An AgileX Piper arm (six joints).
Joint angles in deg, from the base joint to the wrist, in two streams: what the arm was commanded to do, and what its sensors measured. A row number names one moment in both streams.
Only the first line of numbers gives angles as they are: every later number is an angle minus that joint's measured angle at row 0.
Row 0, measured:
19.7, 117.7, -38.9, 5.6, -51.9, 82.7
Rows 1 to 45, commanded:
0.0, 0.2, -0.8, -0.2, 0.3, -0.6
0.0, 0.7, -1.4, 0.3, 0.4, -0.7
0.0, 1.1, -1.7, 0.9, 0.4, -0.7
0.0, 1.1, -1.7, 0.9, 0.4, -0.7
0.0, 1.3, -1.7, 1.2, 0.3, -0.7
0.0, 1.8, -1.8, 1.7, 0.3, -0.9
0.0, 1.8, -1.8, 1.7, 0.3, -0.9
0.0, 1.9, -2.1, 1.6, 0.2, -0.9
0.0, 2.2, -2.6, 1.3, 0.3, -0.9
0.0, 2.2, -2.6, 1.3, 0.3, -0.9
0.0, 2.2, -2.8, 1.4, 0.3, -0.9
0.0, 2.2, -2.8, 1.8, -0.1, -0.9
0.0, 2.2, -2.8, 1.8, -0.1, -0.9
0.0, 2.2, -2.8, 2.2, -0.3, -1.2
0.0, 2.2, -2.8, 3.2, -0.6, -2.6
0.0, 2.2, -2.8, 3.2, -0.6, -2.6
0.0, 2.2, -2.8, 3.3, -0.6, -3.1
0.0, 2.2, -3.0, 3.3, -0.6, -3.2
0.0, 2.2, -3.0, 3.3, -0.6, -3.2
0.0, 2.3, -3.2, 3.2, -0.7, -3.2
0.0, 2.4, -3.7, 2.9, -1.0, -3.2
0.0, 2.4, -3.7, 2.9, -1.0, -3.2
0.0, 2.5, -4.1, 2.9, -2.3, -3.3
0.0, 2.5, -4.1, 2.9, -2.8, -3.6
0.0, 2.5, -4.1, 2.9, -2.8, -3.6
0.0, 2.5, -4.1, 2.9, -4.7, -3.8
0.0, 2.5, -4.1, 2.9, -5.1, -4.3
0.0, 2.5, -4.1, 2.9, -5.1, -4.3
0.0, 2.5, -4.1, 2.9, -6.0, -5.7
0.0, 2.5, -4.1, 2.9, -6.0, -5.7
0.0, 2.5, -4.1, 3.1, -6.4, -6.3
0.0, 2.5, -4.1, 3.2, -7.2, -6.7
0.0, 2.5, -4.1, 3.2, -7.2, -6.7
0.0, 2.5, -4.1, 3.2, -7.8, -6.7
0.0, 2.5, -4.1, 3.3, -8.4, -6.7
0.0, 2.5, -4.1, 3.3, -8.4, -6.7
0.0, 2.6, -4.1, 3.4, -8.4, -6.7
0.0, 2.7, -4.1, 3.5, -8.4, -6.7
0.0, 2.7, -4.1, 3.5, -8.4, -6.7
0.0, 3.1, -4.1, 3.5, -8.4, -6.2
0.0, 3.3, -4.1, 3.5, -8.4, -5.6
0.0, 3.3, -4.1, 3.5, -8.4, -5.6
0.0, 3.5, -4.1, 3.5, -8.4, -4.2
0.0, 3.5, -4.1, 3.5, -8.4, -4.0
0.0, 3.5, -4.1, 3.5, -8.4, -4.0
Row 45, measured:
0.1, 3.9, -2.9, 3.0, -3.7, -4.8
